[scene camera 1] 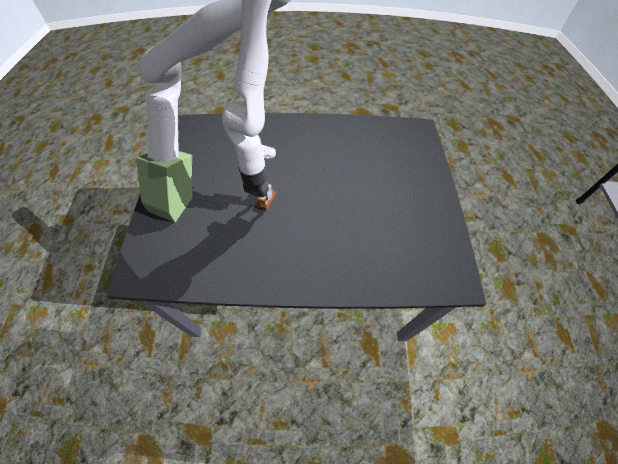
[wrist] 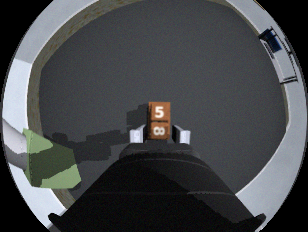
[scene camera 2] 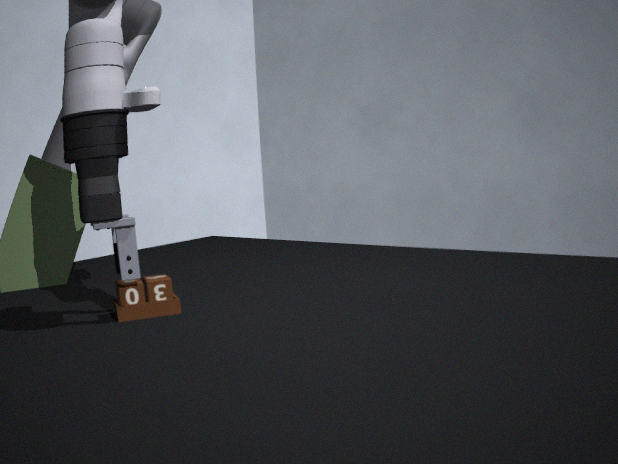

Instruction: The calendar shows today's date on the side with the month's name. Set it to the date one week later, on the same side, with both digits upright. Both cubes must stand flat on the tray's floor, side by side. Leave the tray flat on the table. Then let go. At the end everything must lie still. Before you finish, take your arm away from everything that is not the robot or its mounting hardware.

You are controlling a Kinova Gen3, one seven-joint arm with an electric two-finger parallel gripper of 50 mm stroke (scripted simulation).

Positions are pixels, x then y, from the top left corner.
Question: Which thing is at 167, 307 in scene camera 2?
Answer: A tray.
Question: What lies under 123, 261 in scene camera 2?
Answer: The gripper.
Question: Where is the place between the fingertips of the gripper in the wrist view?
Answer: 159, 131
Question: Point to a cube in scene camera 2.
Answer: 157, 287
